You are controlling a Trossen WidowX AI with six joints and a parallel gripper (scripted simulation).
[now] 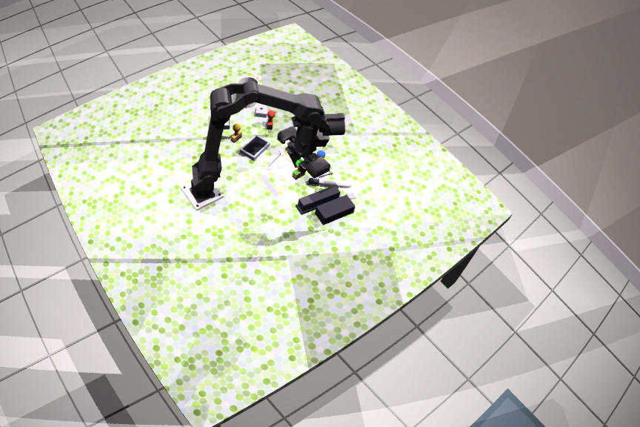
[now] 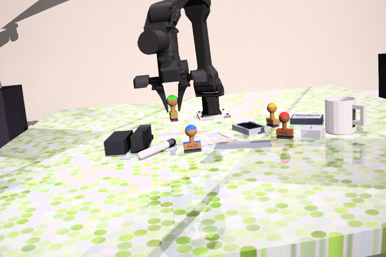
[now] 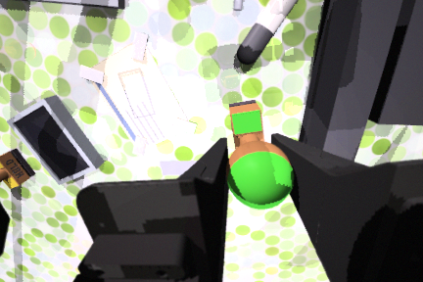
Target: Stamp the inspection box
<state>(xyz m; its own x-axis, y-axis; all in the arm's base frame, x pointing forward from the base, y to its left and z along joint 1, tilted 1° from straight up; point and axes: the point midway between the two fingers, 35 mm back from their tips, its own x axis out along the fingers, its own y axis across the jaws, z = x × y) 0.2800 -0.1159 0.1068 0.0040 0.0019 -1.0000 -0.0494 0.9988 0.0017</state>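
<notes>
The ink pad is 3 cm behind my gripper tip, 20 cm to the left of it and 7 cm below it. Round my gripper tip: white marker: 8 cm ahead, 3 cm to the right, 7 cm below; green-knobbed pass stamp: right at my gripper tip; beige card: 1 cm ahead, 10 cm to the left, 8 cm below.
</notes>
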